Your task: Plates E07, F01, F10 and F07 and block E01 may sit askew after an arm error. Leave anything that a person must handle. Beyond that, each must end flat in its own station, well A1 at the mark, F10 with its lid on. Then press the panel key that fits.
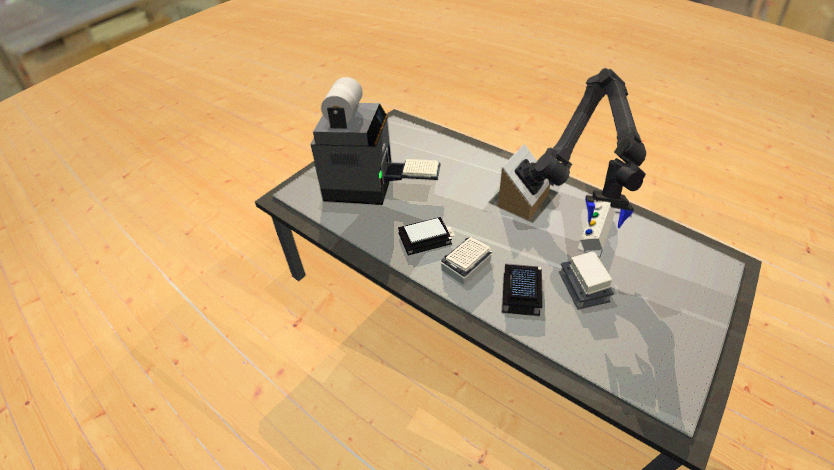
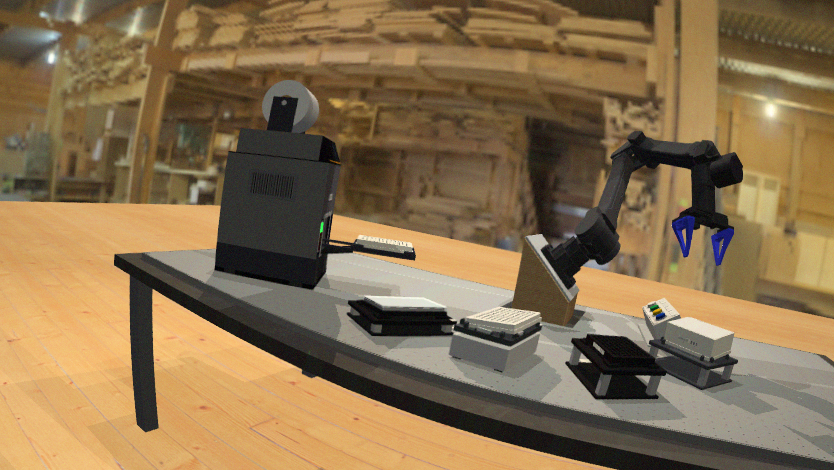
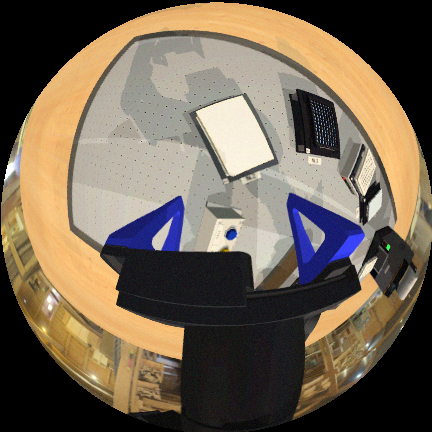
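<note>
My gripper [image 1: 605, 224] [image 2: 702, 259] [image 3: 236, 198] is open and empty, high above the key panel [image 1: 594, 237] [image 2: 652, 319] [image 3: 215, 238], whose green, yellow and blue keys show. A thick white piece [image 1: 590, 272] [image 2: 699, 338] [image 3: 235, 135] lies on a raised grey stand in front of the panel. A black plate [image 1: 522, 282] [image 2: 621, 350] [image 3: 325, 122] lies on a black stand. A cream well plate [image 1: 468, 253] [image 2: 504, 319] [image 3: 366, 167] sits on a light grey station. A white-topped plate [image 1: 426, 230] [image 2: 403, 303] sits on a low black station. Another cream plate [image 1: 421, 167] [image 2: 385, 244] lies on the machine's tray. Plate names and small tilts are unreadable.
The tall dark machine [image 1: 351, 169] [image 2: 274, 216] [image 3: 392, 260], with a white roll on top and a green light, stands at the left. The arm's wooden wedge base [image 1: 516, 195] [image 2: 534, 289] stands at the table's back edge. The raised stations form a row in front of it.
</note>
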